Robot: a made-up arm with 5 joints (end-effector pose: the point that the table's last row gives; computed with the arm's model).
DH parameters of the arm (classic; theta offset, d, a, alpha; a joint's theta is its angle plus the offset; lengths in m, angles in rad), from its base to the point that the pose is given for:
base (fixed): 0 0.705 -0.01 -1.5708
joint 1: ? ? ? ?
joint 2: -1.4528 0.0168 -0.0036 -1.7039
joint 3: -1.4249 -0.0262 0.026 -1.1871
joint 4: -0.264 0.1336 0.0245 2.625
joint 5: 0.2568 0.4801 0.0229 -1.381
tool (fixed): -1.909 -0.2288 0 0
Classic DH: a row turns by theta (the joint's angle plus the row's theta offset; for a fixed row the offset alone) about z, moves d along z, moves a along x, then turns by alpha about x.
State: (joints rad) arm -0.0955 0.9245 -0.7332 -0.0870 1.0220
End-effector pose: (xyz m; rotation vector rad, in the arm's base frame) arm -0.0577 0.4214 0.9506 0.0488 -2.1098 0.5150
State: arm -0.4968 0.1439 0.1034 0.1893 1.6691
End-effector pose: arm 0.3389 0.4237 0.6608 -0.9235 -1.1328 0.6454
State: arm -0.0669 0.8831 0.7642 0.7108 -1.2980
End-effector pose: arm 0.2227 0.3094 0.8923 2.3742 0.9253 0.6896
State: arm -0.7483 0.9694 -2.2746 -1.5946 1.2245
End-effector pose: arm 0.1745 -0.0109 0.3547 0.7910 0.5762 -1.7470
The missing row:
joint 1: 1.5708 0.132 0.042 1.5708
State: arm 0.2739 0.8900 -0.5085 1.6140 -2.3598
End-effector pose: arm 0.1945 0.4451 0.8404 1.0208 -0.3131 0.7988
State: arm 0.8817 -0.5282 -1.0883 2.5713 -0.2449
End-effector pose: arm -0.0614 0.4043 0.9237 1.6569 1.8815 1.2368
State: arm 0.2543 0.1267 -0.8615 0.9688 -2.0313
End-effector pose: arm -0.2361 0.4316 0.6435 0.6264 0.9203 1.6834
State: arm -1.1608 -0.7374 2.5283 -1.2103 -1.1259
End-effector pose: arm -0.1675 0.1098 1.0135 1.8451 -0.4001 2.0807
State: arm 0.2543 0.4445 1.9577 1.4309 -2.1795
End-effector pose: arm 0.0569 -0.0448 0.3154 0.4238 0.6769 -1.3482
